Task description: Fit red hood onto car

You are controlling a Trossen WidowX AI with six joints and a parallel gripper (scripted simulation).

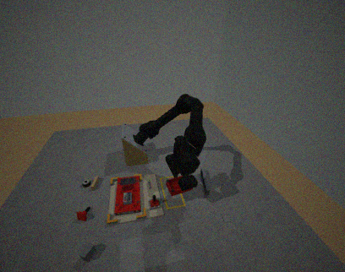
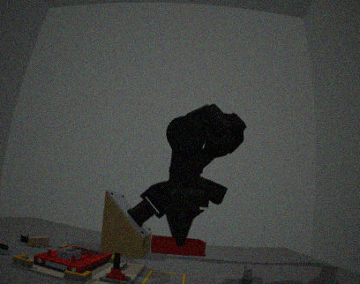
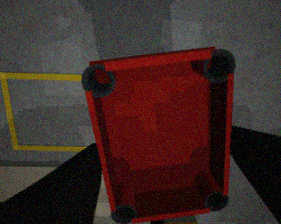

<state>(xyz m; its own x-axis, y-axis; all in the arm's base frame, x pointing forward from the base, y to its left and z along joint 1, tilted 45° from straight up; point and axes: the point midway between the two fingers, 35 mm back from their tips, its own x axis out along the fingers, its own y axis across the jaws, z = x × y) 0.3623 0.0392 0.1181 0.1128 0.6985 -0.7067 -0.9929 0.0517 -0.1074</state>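
Now: the red hood 10 mm below my gripper tip. The rest, counted from my gripper tip: tan block 210 mm behind, 360 mm to the right, 80 mm below; wheel 220 mm behind, 410 mm to the right, 90 mm below.
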